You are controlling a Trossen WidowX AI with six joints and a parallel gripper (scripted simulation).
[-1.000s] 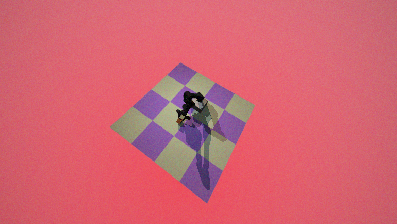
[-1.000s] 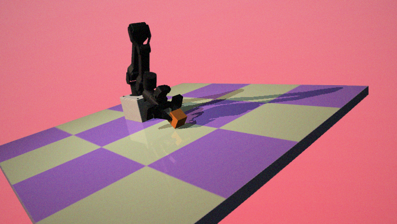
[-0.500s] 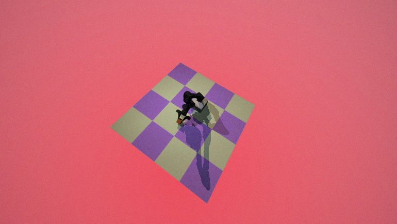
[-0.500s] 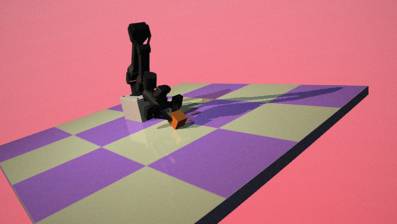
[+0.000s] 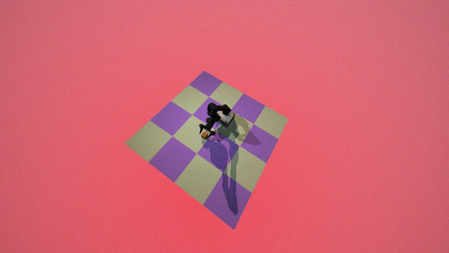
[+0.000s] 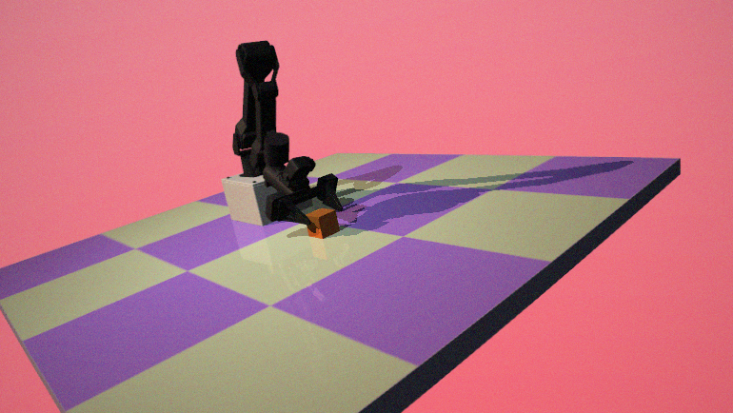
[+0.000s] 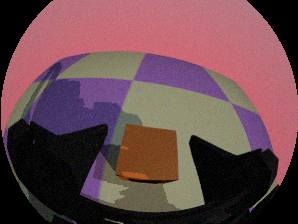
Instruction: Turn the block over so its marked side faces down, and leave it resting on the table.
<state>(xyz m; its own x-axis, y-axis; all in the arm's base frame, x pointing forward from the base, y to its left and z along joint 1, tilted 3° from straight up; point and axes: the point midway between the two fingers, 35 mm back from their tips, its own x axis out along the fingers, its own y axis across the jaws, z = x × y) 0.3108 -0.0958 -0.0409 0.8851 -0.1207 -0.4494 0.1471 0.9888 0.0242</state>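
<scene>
My gripper tip is now 3 cm past the orange block and 2 cm above it.
</scene>
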